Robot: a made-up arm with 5 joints.
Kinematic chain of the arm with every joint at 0, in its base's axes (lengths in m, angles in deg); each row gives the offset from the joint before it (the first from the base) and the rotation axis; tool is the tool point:
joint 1: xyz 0 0 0.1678 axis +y
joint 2: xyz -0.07 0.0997 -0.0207 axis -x
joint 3: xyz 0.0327 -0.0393 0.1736 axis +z
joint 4: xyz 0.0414 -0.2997 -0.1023 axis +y
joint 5: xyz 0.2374 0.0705 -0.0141 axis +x
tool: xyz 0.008 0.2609 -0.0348
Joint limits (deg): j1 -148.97..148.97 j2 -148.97..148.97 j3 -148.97..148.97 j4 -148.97..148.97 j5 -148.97..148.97
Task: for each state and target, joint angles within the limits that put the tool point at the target. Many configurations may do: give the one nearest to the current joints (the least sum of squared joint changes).
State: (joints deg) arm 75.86 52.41 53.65 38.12 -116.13
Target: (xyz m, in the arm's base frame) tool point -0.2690 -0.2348 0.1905
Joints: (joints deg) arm 110.69 8.85 31.17 54.19 -92.47
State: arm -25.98 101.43 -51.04 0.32 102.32
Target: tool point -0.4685 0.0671 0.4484
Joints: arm -41.65 64.72 -61.99 20.16 120.02
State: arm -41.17 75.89 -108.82 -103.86 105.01
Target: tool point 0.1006 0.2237 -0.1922
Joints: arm -39.00 91.01 -109.10 -124.97 96.15
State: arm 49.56 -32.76 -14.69 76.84 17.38
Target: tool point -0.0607 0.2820 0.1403
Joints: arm 52.22 -81.87 -9.83 76.51 -7.59
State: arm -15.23 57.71 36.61 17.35 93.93
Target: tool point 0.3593 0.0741 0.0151
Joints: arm 13.50 61.31 38.52 64.56 93.79
